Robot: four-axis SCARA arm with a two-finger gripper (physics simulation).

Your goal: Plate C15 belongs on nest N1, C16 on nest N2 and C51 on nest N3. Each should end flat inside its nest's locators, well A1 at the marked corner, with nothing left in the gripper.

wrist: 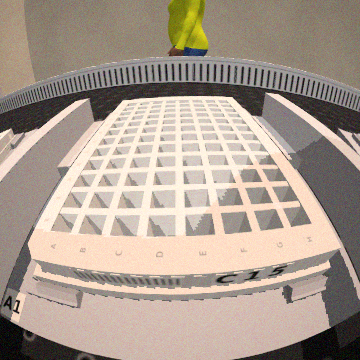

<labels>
A nest N2 [266, 317]: 0.05 m from the lens.
</labels>
